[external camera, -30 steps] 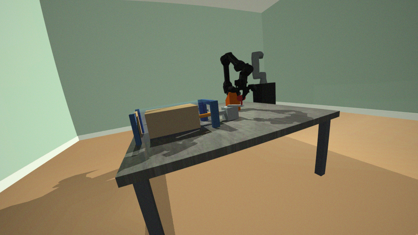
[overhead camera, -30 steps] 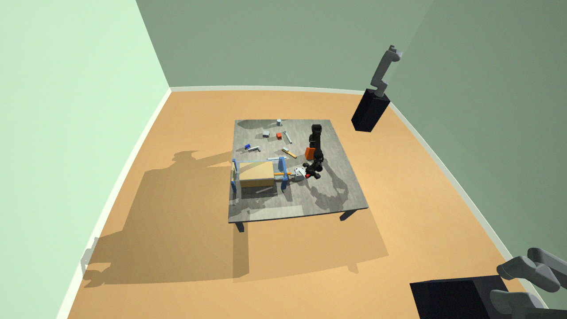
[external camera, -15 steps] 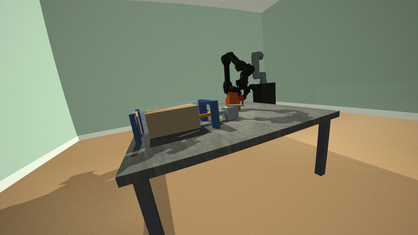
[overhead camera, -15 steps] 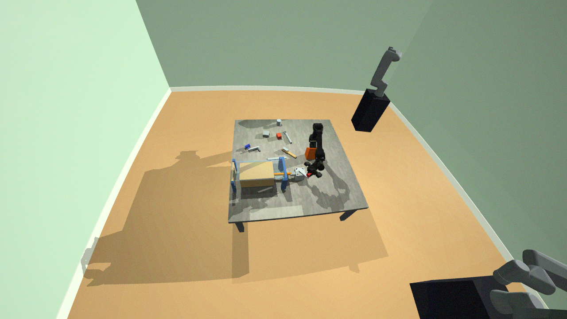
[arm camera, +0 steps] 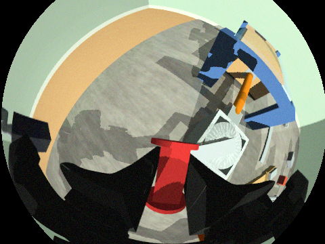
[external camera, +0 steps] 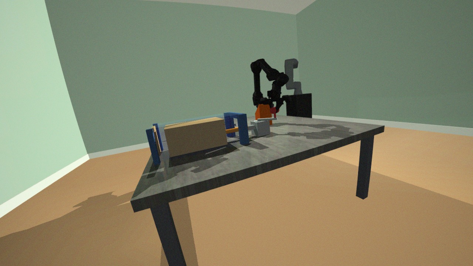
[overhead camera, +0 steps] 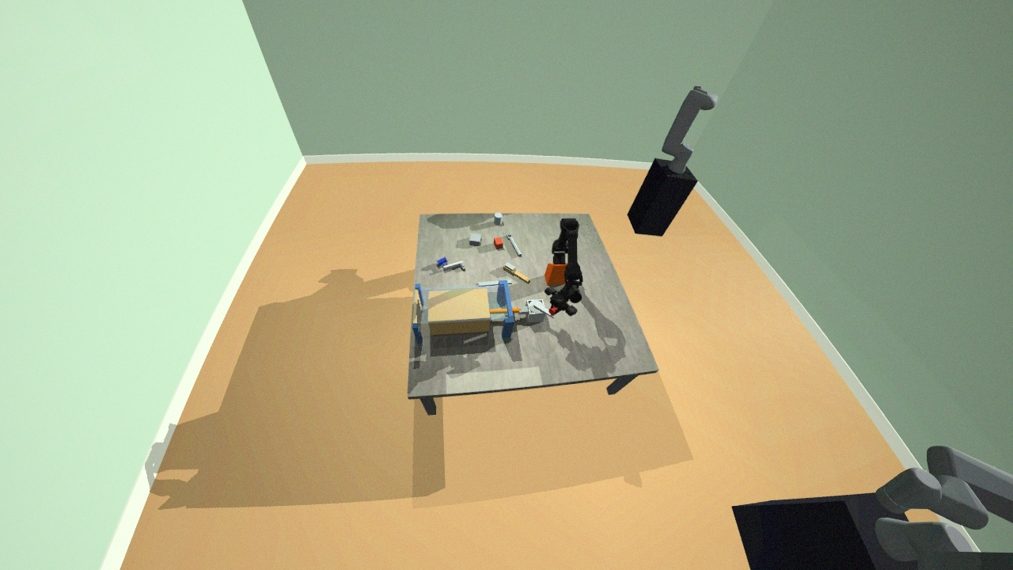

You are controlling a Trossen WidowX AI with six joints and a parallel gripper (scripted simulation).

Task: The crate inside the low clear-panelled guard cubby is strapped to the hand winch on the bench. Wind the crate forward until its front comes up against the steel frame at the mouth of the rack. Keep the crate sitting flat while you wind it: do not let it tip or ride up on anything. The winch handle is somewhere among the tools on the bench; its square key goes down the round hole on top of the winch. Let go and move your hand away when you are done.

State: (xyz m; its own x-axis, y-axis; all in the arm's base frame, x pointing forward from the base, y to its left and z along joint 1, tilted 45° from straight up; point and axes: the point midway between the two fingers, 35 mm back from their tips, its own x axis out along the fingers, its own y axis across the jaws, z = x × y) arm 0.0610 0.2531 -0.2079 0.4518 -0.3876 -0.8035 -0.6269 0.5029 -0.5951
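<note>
The grey winch lies 10 cm below my gripper tip, 8 cm to the right of it and 6 cm ahead of it. The rest, counted from my gripper tip: tan-handled tool 36 cm to the right, 17 cm ahead, 11 cm below; red knob 1 cm to the right, 1 cm behind; grey bar 29 cm ahead, 28 cm to the right, 13 cm below.
</note>
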